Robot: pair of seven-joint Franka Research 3 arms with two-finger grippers.
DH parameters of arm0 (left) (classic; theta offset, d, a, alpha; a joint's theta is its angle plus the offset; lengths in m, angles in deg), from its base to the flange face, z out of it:
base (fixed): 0 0 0 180
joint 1: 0 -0.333 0 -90
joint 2: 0 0 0 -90
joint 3: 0 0.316 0.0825 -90
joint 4: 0 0 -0.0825 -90
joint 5: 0 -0.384 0 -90
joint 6: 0 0 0.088 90
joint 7: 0 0.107 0 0
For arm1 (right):
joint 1: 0 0.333 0 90
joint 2: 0 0 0 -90
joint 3: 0 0.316 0.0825 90
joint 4: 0 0 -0.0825 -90
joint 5: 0 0.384 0 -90
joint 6: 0 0 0.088 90
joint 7: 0 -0.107 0 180
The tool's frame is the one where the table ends.
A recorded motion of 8 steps. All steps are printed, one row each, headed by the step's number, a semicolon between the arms.
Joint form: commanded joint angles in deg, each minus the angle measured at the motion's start. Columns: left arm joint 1, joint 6, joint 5, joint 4, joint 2, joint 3, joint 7; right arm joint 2, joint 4, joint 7, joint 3, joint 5, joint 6, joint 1.
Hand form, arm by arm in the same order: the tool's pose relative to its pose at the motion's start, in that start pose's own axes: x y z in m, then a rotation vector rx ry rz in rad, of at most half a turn. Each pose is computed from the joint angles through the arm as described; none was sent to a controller.
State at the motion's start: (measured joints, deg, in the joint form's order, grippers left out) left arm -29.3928 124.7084 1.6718 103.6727 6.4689 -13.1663 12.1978; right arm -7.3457 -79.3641 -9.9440 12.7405 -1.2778 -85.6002 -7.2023
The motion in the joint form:
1: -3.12 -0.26 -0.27 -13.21 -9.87 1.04 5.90; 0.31 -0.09 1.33 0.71 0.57 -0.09 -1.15
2: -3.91 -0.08 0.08 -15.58 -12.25 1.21 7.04; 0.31 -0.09 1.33 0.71 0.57 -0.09 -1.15
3: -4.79 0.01 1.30 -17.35 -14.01 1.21 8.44; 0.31 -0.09 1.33 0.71 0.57 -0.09 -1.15
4: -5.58 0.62 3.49 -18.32 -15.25 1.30 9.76; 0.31 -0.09 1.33 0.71 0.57 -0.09 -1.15
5: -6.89 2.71 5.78 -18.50 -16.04 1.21 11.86; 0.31 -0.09 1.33 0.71 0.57 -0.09 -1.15
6: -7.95 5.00 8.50 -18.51 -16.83 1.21 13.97; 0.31 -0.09 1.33 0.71 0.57 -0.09 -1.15
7: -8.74 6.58 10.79 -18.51 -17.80 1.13 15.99; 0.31 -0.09 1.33 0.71 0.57 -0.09 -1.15
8: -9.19 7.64 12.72 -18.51 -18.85 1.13 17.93; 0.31 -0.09 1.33 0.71 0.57 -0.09 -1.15
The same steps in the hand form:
1: 0.0421 -0.0663 0.0063 0.0196 0.0561 0.0259; -0.0010 0.0037 -0.0027 0.0111 0.0040 -0.0163
2: 0.0476 -0.0821 0.0148 0.0178 0.0615 0.0232; -0.0010 0.0037 -0.0027 0.0111 0.0040 -0.0163
3: 0.0507 -0.0952 0.0210 0.0049 0.0696 0.0190; -0.0010 0.0037 -0.0027 0.0111 0.0040 -0.0163
4: 0.0518 -0.1066 0.0266 -0.0176 0.0865 0.0049; -0.0010 0.0037 -0.0027 0.0111 0.0040 -0.0163
5: 0.0509 -0.1216 0.0303 -0.0274 0.1222 -0.0028; -0.0010 0.0037 -0.0027 0.0111 0.0040 -0.0163
6: 0.0498 -0.1350 0.0349 -0.0405 0.1613 -0.0141; -0.0010 0.0037 -0.0027 0.0111 0.0040 -0.0163
7: 0.0482 -0.1451 0.0433 -0.0557 0.1851 -0.0191; -0.0010 0.0037 -0.0027 0.0111 0.0040 -0.0163
8: 0.0465 -0.1522 0.0538 -0.0720 0.1982 -0.0186; -0.0010 0.0037 -0.0027 0.0111 0.0040 -0.0163

